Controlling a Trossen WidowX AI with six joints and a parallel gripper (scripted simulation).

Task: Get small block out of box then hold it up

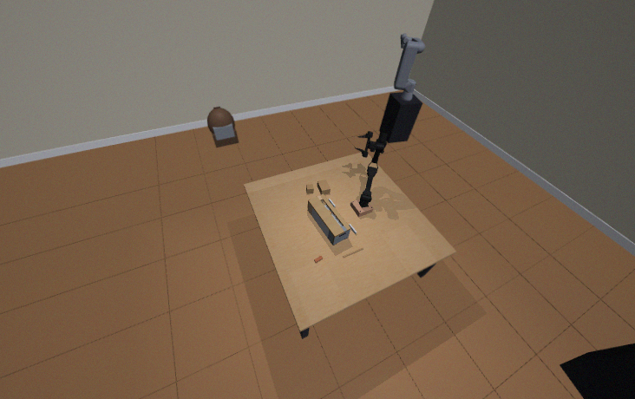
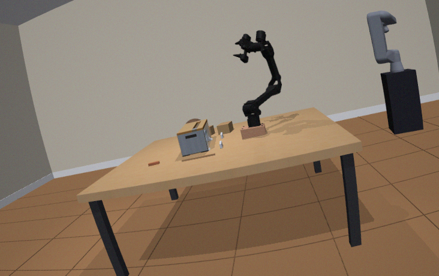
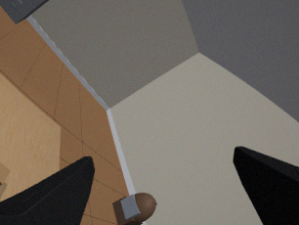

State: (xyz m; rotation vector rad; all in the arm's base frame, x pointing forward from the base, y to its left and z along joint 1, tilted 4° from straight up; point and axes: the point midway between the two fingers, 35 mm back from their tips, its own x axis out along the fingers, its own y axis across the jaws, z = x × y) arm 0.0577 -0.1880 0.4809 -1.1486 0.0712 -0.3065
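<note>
Now: the tan block 25 cm ahead of my gripper tip, 28 cm to the left of it and 44 cm below it. From my gripper tip the other things lie so: thin stick (15 cm ahead, 60 cm to the left, 52 cm below).
</note>
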